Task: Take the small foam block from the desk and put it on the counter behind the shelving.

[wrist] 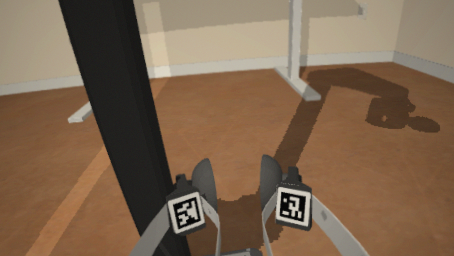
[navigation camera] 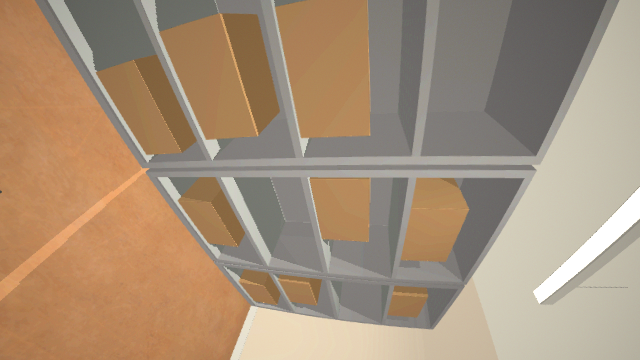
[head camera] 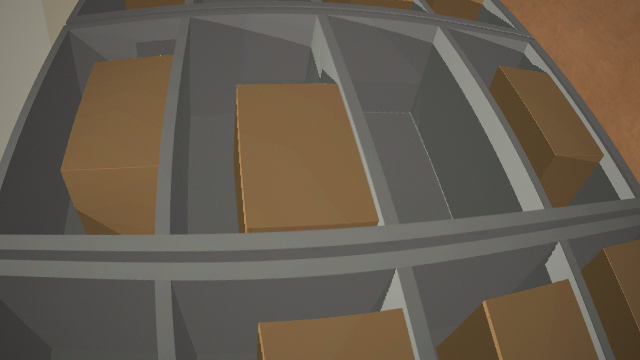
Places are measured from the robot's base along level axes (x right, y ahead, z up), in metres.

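Pixels of known places: gripper, fingertip midpoint: [wrist: 236, 176].
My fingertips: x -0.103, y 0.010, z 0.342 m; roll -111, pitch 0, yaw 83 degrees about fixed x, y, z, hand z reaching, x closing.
Note:
Behind a point stands the place of what it marks.
My gripper [wrist: 236, 176] @(x -0.103, y 0.010, z 0.342 m) is open in the wrist view, its two dark finger pads apart with floor showing between them. The grey shelving [head camera: 165, 150] [navigation camera: 340, 162] fills much of the head view and the navigation view, sideways, with brown boxes in several of its compartments. In the wrist view a white desk leg [wrist: 295, 40] @(x -1.334, y 0.579, z 0.263 m) with a foot on the floor stands ahead at the upper right; the desk top does not show there. The small foam block and the counter do not show in these views.
Brown boxes [head camera: 305, 155] @(x 0.712, y -0.807, z 1.116 m) [navigation camera: 340, 210] @(x 0.711, y -0.820, z 1.118 m) sit in the shelving. The robot's black mast [wrist: 112, 100] @(x -0.116, y -0.069, z 0.410 m) stands left of the gripper in the wrist view. A brown floor [wrist: 215, 120] @(x -0.932, y 0.042, z 0.000 m) [navigation camera: 75, 200] @(x 0.379, y -0.423, z 0.000 m) meets cream walls. A long ceiling light [navigation camera: 590, 250] @(x 0.479, y -0.734, z 2.077 m) shows at the navigation view's right.

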